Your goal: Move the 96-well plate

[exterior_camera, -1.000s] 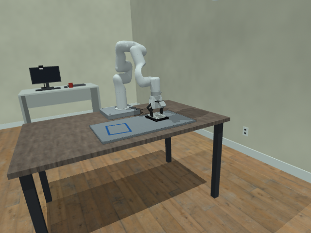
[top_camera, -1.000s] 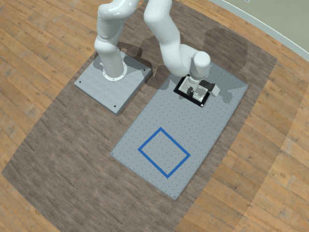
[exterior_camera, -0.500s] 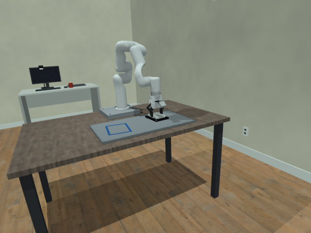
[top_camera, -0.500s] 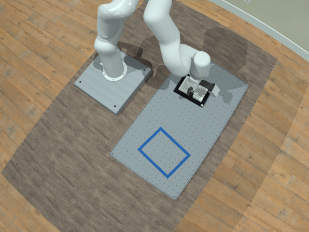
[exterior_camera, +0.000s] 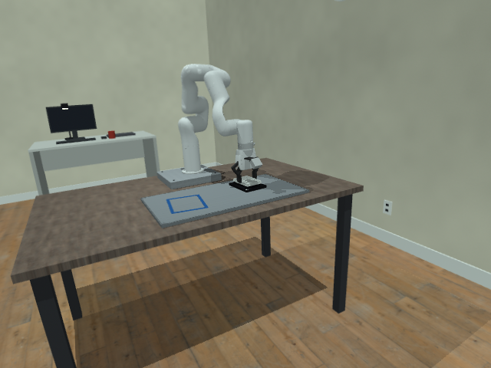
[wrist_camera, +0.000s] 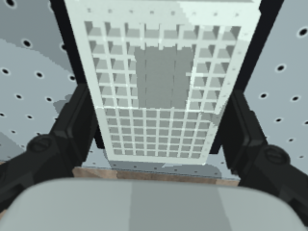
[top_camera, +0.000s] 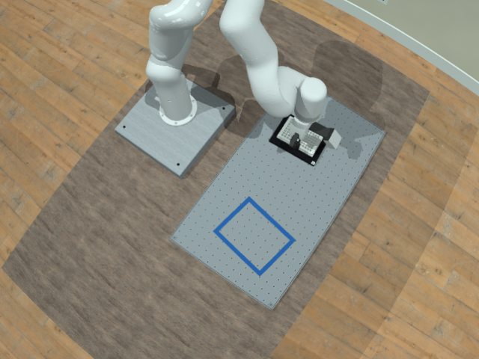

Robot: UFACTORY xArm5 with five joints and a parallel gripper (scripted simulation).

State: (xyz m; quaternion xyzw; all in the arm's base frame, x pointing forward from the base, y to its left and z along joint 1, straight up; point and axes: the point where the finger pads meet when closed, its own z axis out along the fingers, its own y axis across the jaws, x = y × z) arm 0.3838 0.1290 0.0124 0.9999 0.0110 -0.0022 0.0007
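My gripper is now 3 cm above the black plate nest N1. Also, from my hand: white 96-well plate (1 cm below).
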